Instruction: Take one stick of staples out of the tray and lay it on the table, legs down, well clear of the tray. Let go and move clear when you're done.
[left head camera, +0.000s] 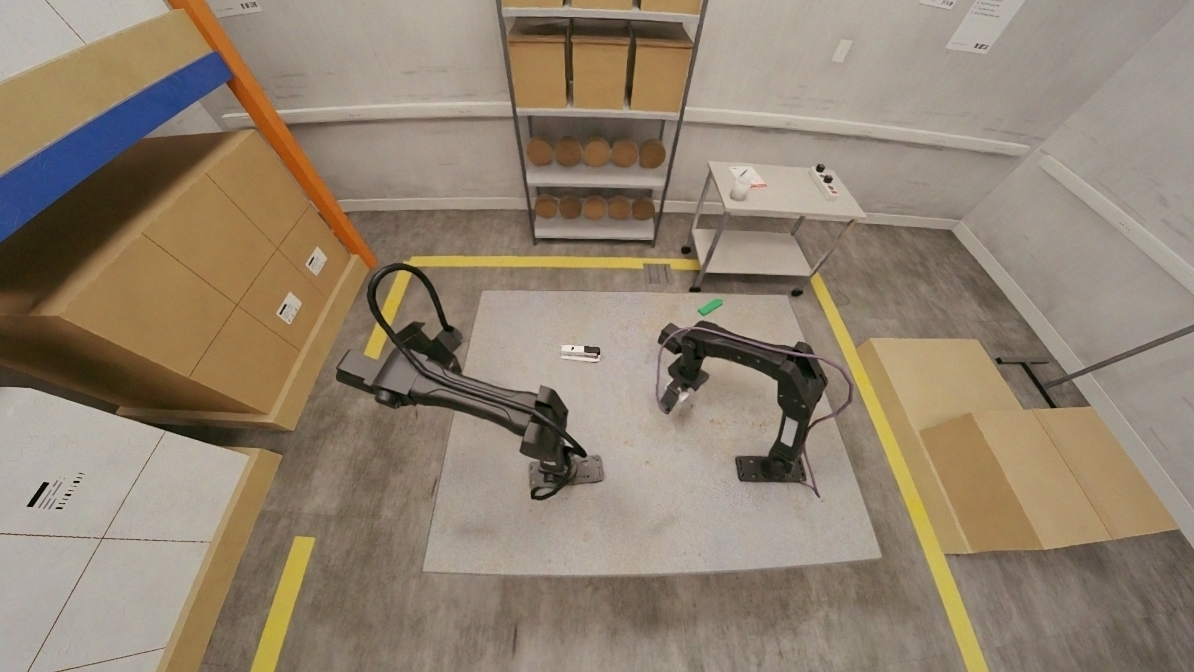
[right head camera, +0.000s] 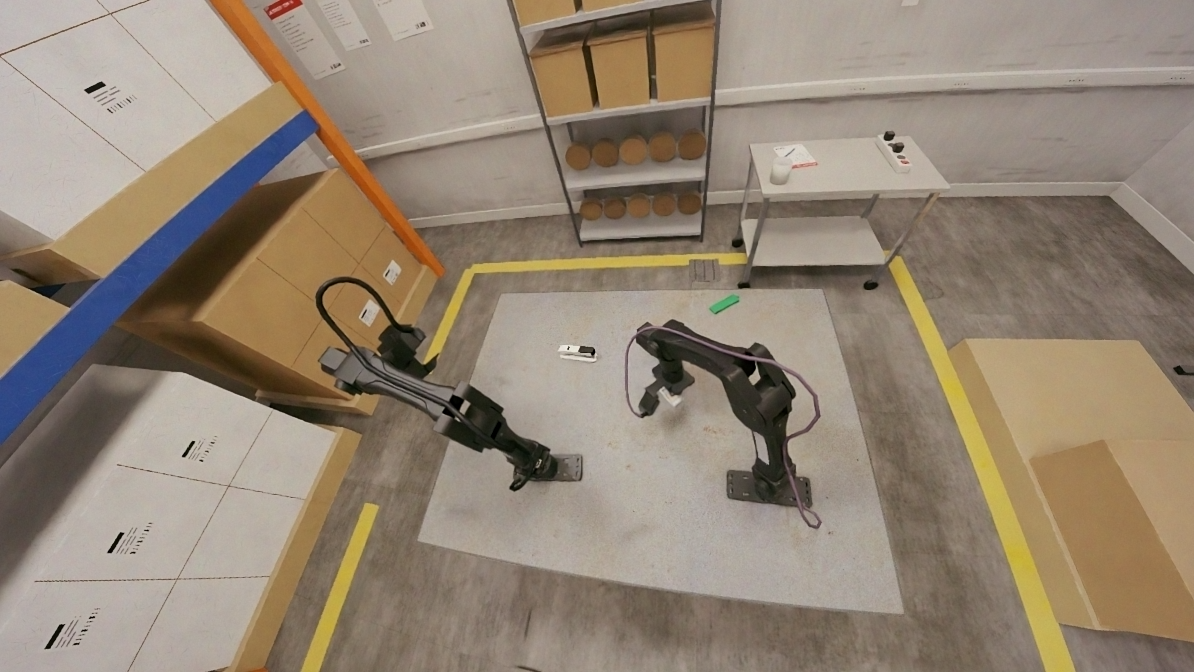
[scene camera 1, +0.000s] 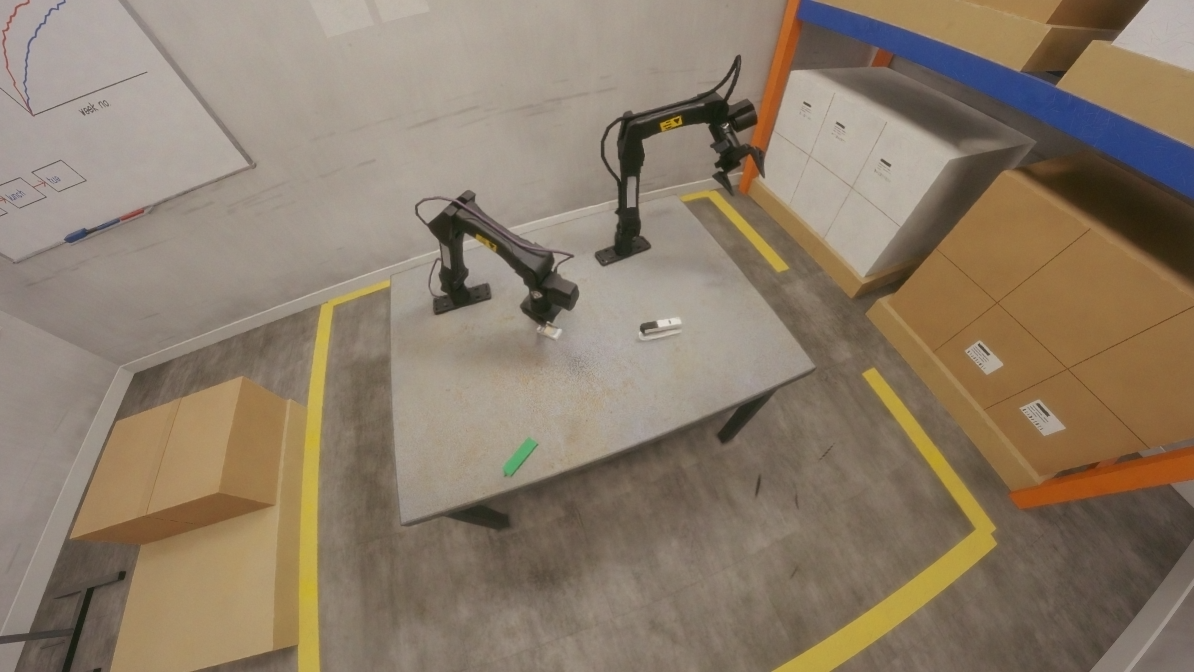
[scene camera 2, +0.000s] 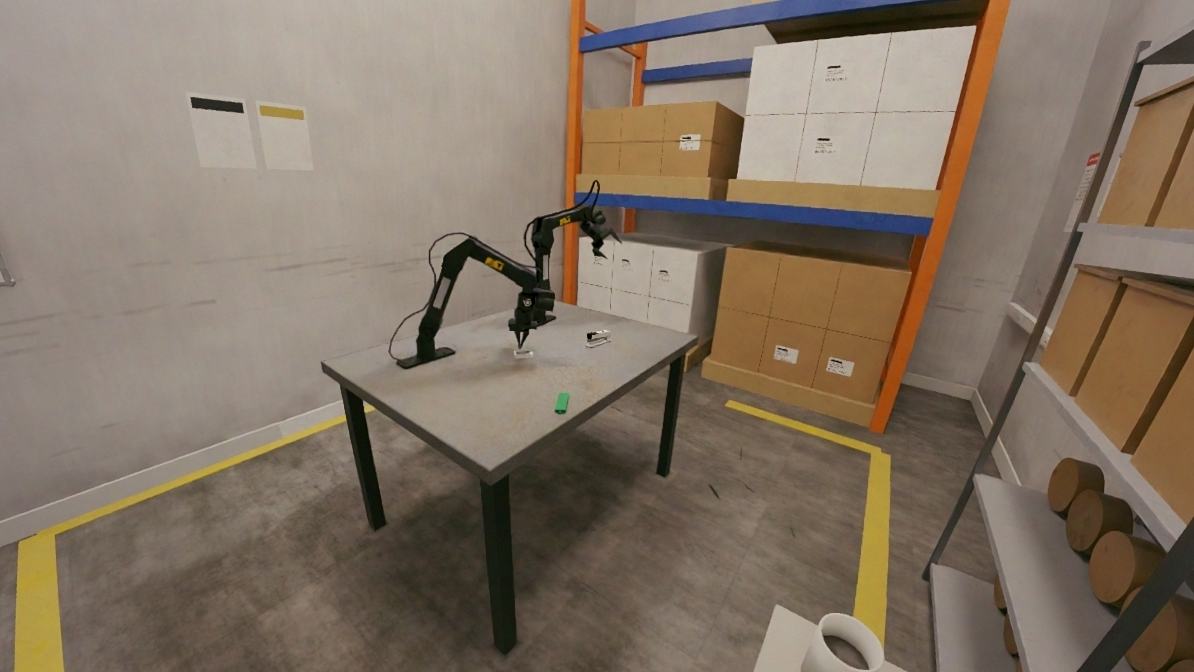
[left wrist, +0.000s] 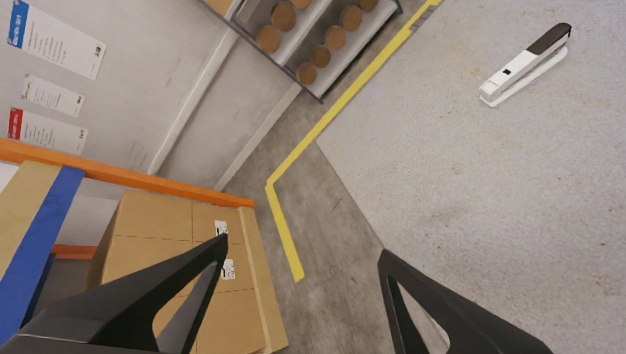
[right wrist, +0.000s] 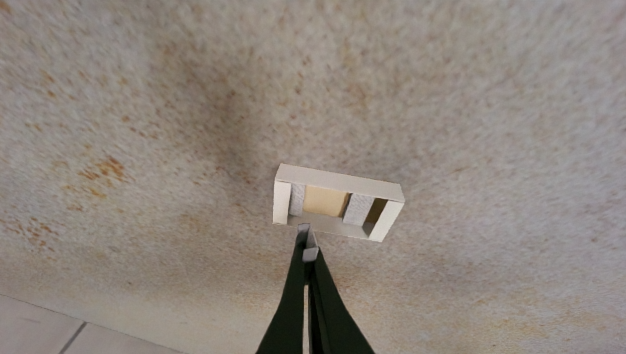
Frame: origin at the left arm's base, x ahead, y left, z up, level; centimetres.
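Where they show: left gripper, between the fingertips: (right head camera: 424, 339) (scene camera 1: 748, 187) (scene camera 2: 614, 251) (left wrist: 305, 249); right gripper, between the fingertips: (left head camera: 683, 388) (right head camera: 675, 392) (scene camera 1: 543, 324) (scene camera 2: 519, 347) (right wrist: 305, 251); left arm's base, origin of its link: (left head camera: 565, 472) (right head camera: 547, 467) (scene camera 1: 623, 251) (scene camera 2: 538, 322); right arm's base, origin of its link: (left head camera: 770, 469) (right head camera: 767, 488) (scene camera 1: 462, 299) (scene camera 2: 427, 358).
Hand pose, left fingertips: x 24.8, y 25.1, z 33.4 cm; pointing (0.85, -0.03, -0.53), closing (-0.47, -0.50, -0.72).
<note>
Each offset is from my left fingertips to the top centre of the thing. Level surfaces: height alone.
The small white tray (right wrist: 340, 178) (scene camera 1: 548, 333) (scene camera 2: 523, 354) lies on the table @[dz -33.3 cm] (right wrist: 450, 100) (scene camera 1: 467, 400). In the right wrist view, a grey stick @[dx -6.7, dy -62.9, dz -32.7 cm] (right wrist: 296, 200) lies towards its left and another stick @[dx -3.5, dy -60.5, dz -32.7 cm] (right wrist: 358, 209) towards its right, with tan bottom between them. My right gripper (right wrist: 305, 251) (scene camera 2: 521, 346) is shut on a stick of staples @[dx -5.7, dy -62.3, dz -28.4 cm] (right wrist: 311, 240), seen nearly end-on at the fingertips, above the table by the tray's near wall. How its legs point is too small to tell. My left gripper (left wrist: 305, 249) (scene camera 1: 744, 181) is open and empty, raised beyond the table's side.
A white and black stapler @[dx +11.2, dy -32.5, dz -27.7 cm] (left head camera: 579, 353) (scene camera 1: 660, 328) (left wrist: 520, 67) stands on the table. A green block @[dx +27.1, dy -83.2, dz -32.4 cm] (left head camera: 710, 307) (scene camera 1: 520, 456) (scene camera 2: 562, 403) lies near a table edge. A trolley (left head camera: 785, 208) stands past the table. Stacked cartons (left head camera: 217, 275) stand on a rack at the side.
</note>
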